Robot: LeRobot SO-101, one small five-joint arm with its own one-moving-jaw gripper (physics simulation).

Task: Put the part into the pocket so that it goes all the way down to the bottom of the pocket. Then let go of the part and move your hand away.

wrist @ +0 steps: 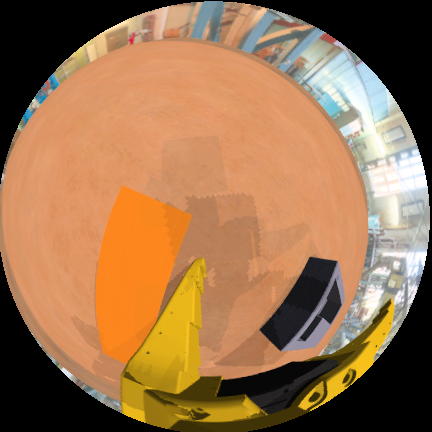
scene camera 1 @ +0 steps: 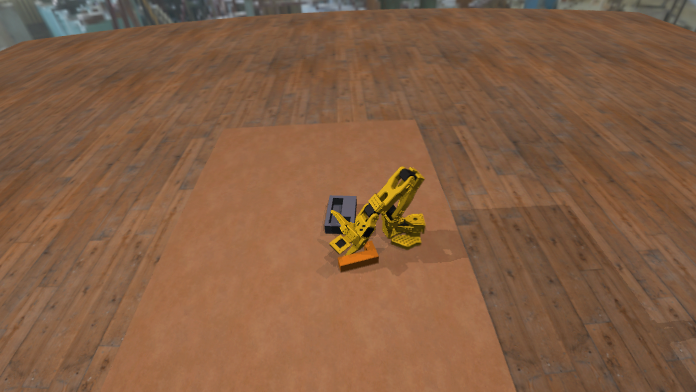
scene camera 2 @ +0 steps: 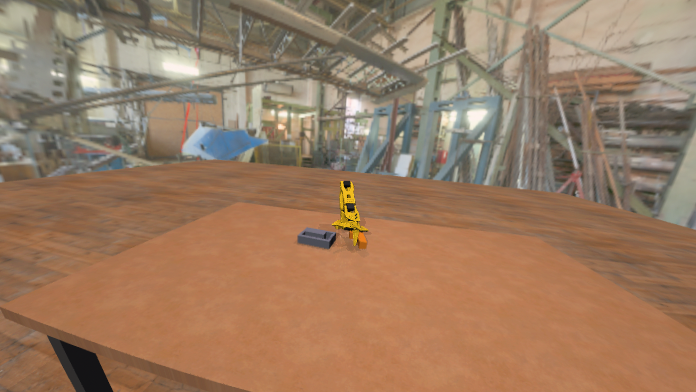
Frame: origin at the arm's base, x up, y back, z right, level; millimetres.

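Seen in the pictures: hand at its tool point: (wrist: 204, 264) (scene camera 1: 343, 256) (scene camera 2: 354, 244); arm's base at its link origin: (scene camera 1: 398, 235).
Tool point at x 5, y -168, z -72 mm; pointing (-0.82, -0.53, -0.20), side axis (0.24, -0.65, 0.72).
Pixels of each thing's middle, then the offset from my tool point to it. Level surfaces: height alone.
- orange L-shaped part at the middle of its body: (wrist: 156, 311) (scene camera 1: 356, 256) (scene camera 2: 357, 239) dz -9, dx +10, dy +37 mm
- block at the middle of its body: (wrist: 316, 313) (scene camera 1: 341, 214) (scene camera 2: 317, 237) dz +161, dx +13, dy -3 mm
- brown table top at its surface level: dx -5 mm
The orange L-shaped part (scene camera 1: 358, 260) (scene camera 2: 362, 241) (wrist: 132, 270) lies flat on the brown table top, apart from the dark grey block. The block (scene camera 1: 352, 206) (scene camera 2: 316, 241) (wrist: 299, 306) stands to one side of it, with its pocket open upward. My gripper (scene camera 1: 340, 233) (scene camera 2: 345, 235) (wrist: 296, 280) is wide open with nothing held. Its fixed jaw points down, its tip low beside the part's long arm, on the side towards the block. The moving jaw is swung out over the block side. In the wrist view the fixed jaw hides the part's short arm; contact cannot be told.
The brown table top (scene camera 1: 240, 300) (scene camera 2: 300, 320) (wrist: 125, 110) bears the part and the block. The yellow arm's base (scene camera 1: 412, 225) stands behind the part, to the right in scene camera 1. The block's wall stands between the part and the pocket opening.
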